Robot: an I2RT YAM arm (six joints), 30 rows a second.
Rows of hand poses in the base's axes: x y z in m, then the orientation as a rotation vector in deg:
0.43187, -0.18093, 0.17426, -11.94, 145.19, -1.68
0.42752, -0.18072, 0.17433, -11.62, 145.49, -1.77
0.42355, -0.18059, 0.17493, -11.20, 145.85, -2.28
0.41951, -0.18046, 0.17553, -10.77, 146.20, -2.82
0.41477, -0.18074, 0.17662, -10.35, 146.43, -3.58
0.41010, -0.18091, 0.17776, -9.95, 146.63, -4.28
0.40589, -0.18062, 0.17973, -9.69, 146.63, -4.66
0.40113, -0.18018, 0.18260, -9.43, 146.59, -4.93
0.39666, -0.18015, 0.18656, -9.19, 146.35, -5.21
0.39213, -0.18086, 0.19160, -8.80, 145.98, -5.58
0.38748, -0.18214, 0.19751, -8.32, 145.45, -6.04
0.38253, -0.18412, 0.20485, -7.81, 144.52, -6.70
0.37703, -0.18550, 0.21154, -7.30, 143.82, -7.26
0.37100, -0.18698, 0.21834, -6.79, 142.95, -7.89
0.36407, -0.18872, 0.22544, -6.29, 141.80, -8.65
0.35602, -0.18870, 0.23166, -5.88, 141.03, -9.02
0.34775, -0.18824, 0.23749, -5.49, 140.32, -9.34
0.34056, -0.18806, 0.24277, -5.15, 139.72, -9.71
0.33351, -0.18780, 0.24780, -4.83, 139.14, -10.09
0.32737, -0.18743, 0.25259, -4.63, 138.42, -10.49
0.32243, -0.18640, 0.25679, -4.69, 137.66, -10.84
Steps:
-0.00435, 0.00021, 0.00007, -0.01, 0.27, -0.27
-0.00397, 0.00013, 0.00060, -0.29, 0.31, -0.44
-0.00404, 0.00013, 0.00060, -0.31, 0.30, -0.45
-0.00474, -0.00028, 0.00109, -0.46, 0.17, -0.48
-0.00467, -0.00017, 0.00114, -0.42, 0.15, -0.45
-0.00421, 0.00029, 0.00197, -0.22, -0.03, -0.27
-0.00476, 0.00044, 0.00287, -0.14, -0.06, -0.24
-0.00447, 0.00003, 0.00396, -0.14, -0.26, -0.21
-0.00453, -0.00071, 0.00504, -0.17, -0.40, -0.33
-0.00465, -0.00128, 0.00591, -0.21, -0.57, -0.41
-0.00495, -0.00198, 0.00734, -0.35, -0.97, -0.44
-0.00550, -0.00138, 0.00669, -0.28, -0.74, -0.44
-0.00603, -0.00148, 0.00680, -0.33, -0.90, -0.45
-0.00693, -0.00174, 0.00710, -0.43, -1.18, -0.46
-0.00805, 0.00002, 0.00622, -0.17, -0.79, -0.33
-0.00827, 0.00046, 0.00583, -0.14, -0.73, -0.31
-0.00719, 0.00018, 0.00528, -0.19, -0.62, -0.30
-0.00705, 0.00026, 0.00503, -0.20, -0.59, -0.29
-0.00614, 0.00037, 0.00479, -0.26, -0.72, -0.20
-0.00494, 0.00103, 0.00420, -0.29, -0.74, 0.01

